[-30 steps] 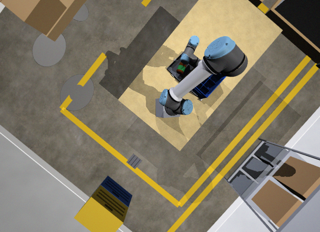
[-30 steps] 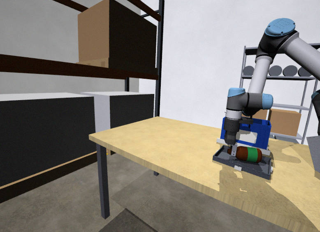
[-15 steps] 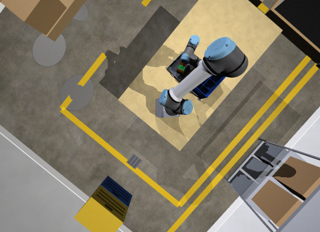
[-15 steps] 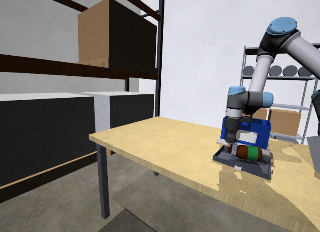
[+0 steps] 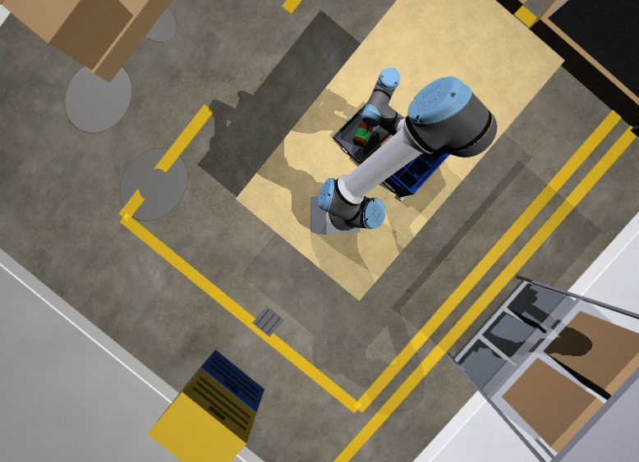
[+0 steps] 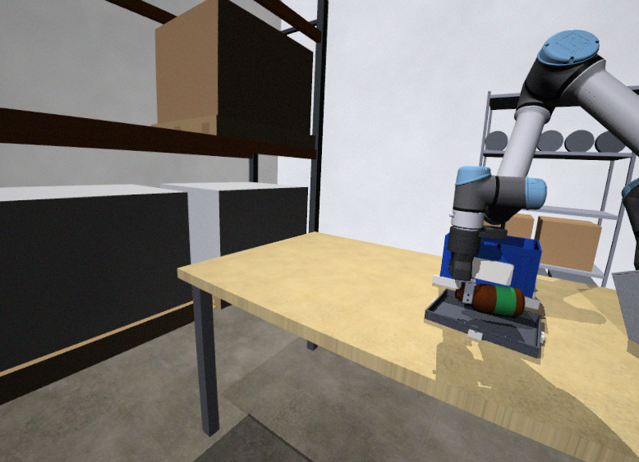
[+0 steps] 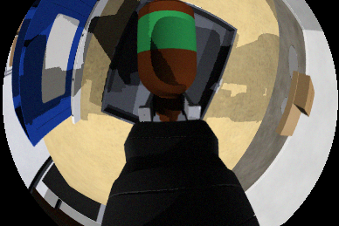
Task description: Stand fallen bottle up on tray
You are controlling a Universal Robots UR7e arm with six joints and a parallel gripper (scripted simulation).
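My gripper is now 5 cm past the bottle, 1 cm to the left of it and 1 cm above it. Also, from my hand: dark grey tray (5 cm behind, 1 cm to the right, 6 cm below); blue crate (4 cm behind, 30 cm to the right, 1 cm above).
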